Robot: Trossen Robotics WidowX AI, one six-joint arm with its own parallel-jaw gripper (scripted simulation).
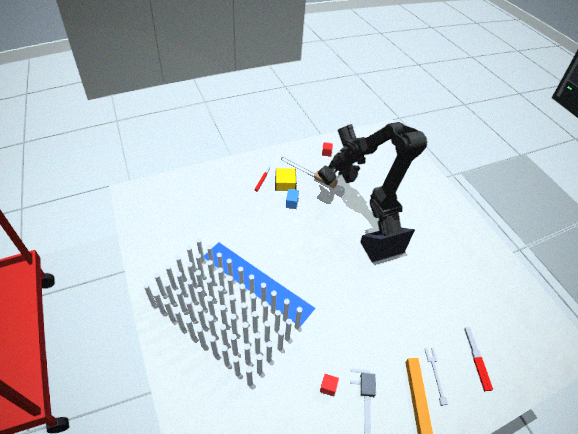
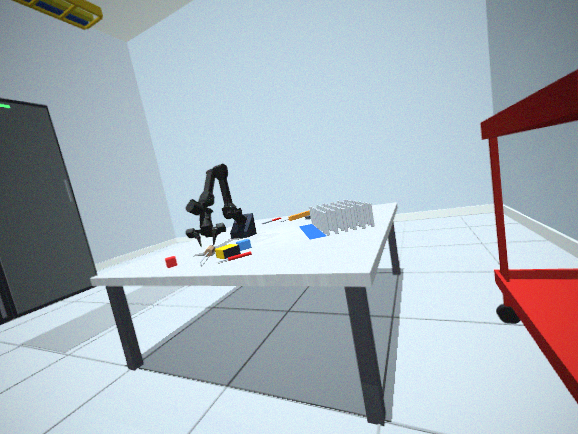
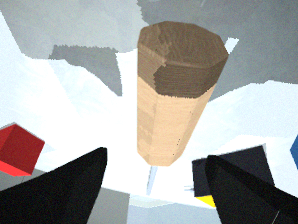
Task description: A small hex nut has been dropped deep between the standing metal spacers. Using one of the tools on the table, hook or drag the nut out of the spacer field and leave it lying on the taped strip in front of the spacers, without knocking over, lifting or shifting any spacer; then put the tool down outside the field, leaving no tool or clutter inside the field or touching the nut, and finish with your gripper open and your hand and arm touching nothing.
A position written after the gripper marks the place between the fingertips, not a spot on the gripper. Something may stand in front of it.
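You'd see the gripper (image 1: 324, 172) open and holding nothing, and there's a blue taped strip (image 1: 259, 277) as well. The gripper (image 3: 157, 158) is visible here too.
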